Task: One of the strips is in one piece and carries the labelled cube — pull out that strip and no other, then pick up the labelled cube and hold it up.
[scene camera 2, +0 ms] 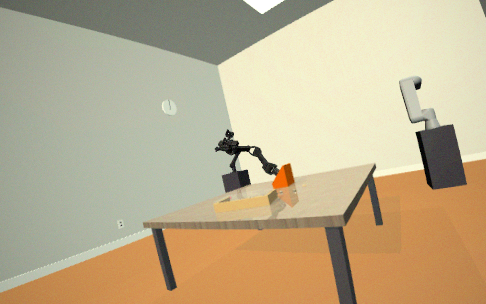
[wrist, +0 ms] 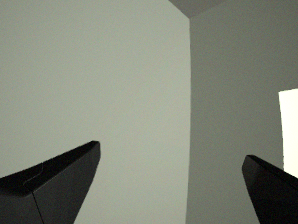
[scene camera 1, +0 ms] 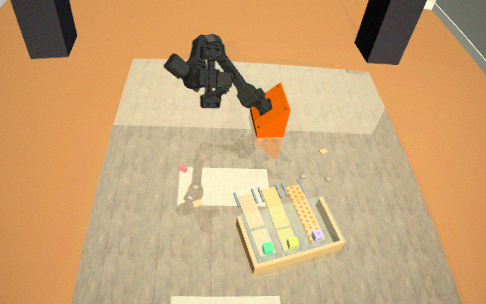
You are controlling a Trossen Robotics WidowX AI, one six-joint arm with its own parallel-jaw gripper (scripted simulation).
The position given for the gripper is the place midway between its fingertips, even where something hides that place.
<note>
The gripper (scene camera 1: 226, 74) is open and holds nothing.
The gripper also shows in the wrist view (wrist: 174, 157).
</note>
